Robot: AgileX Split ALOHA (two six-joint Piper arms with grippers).
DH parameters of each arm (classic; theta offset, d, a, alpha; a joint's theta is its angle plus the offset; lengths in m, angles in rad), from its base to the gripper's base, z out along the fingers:
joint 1: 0 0.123 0 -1.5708
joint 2: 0.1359 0 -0.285 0
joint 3: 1.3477 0 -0.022 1.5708
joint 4: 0 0.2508 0 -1.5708
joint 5: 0 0 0.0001 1.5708
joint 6: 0 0.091 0 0
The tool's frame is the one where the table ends.
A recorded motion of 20 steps. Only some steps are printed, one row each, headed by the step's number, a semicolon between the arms.
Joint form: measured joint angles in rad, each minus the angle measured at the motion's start. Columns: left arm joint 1, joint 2, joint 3, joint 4, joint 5, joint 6; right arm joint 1, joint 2, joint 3, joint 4, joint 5, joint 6.
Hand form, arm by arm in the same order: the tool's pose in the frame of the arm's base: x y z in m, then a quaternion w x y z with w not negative. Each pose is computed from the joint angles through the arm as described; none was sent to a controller.
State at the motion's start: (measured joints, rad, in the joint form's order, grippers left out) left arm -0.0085 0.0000 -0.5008 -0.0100 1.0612 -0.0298; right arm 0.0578 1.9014 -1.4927 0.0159 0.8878 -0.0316
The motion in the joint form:
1: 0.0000 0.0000 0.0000 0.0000 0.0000 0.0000; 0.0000 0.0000 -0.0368 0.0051 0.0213 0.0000
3: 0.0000 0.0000 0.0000 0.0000 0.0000 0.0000; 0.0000 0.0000 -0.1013 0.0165 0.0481 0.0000
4: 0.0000 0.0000 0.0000 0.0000 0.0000 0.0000; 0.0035 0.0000 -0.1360 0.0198 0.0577 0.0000
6: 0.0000 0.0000 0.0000 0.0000 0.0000 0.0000; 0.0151 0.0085 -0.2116 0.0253 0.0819 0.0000
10: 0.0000 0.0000 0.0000 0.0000 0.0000 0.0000; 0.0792 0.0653 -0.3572 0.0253 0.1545 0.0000
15: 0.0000 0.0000 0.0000 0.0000 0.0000 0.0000; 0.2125 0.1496 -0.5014 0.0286 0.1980 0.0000
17: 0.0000 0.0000 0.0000 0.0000 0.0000 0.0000; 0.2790 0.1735 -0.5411 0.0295 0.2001 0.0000
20: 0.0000 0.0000 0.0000 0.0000 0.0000 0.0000; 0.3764 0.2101 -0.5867 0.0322 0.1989 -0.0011
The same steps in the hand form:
1: -0.0050 -0.0008 0.2775 0.52146 -0.00889 0.85310 -0.01499; 0.4077 0.0251 0.2436 0.18723 -0.03911 0.98147 0.01180
3: -0.0050 -0.0008 0.2775 0.52146 -0.00889 0.85310 -0.01499; 0.4135 0.0263 0.2609 0.20563 -0.03701 0.97778 0.01743
4: -0.0050 -0.0008 0.2775 0.52146 -0.00889 0.85310 -0.01499; 0.4165 0.0282 0.2706 0.21783 -0.03828 0.97504 0.01964
6: -0.0050 -0.0008 0.2775 0.52146 -0.00889 0.85310 -0.01499; 0.4228 0.0340 0.2881 0.23851 -0.04346 0.96986 0.02421
10: -0.0050 -0.0008 0.2775 0.52146 -0.00889 0.85310 -0.01499; 0.4348 0.0632 0.3033 0.24543 -0.07592 0.96588 0.03277
15: -0.0050 -0.0008 0.2775 0.52146 -0.00889 0.85310 -0.01499; 0.4418 0.1261 0.3060 0.25035 -0.14042 0.95651 0.05185
17: -0.0050 -0.0008 0.2775 0.52146 -0.00889 0.85310 -0.01499; 0.4382 0.1573 0.3066 0.25495 -0.17191 0.94955 0.06163
20: -0.0050 -0.0008 0.2775 0.52146 -0.00889 0.85310 -0.01499; 0.4287 0.2030 0.3029 0.25623 -0.21793 0.93865 0.07612

